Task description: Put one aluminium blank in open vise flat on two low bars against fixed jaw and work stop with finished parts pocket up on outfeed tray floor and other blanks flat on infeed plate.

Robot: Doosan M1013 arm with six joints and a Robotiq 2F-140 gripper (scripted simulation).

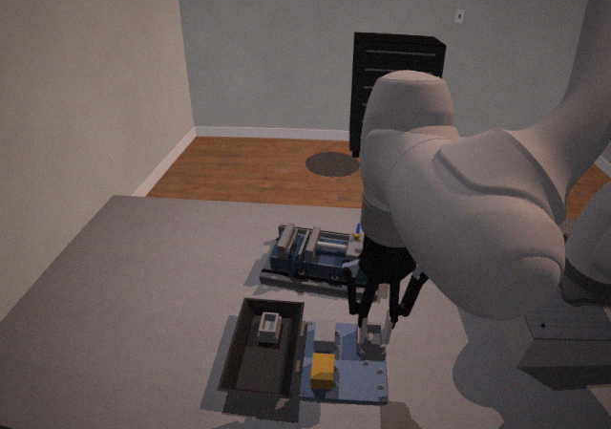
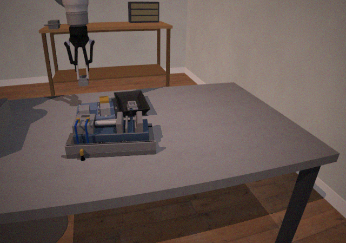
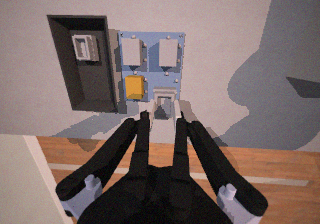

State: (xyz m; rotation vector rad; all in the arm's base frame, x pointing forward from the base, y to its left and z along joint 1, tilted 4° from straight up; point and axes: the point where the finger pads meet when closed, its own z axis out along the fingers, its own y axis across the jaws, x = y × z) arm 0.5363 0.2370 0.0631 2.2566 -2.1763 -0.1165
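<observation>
Right now the brass blank is 160 mm below my hand and 90 mm ahead of it. From my hand the other things lie so: blue vise: 330 mm to the right, 140 mm below, 110 mm ahead; aluminium blank: 160 mm below, 90 mm to the right, 90 mm ahead; infeed plate: 180 mm below, 50 mm to the right, 40 mm ahead.
</observation>
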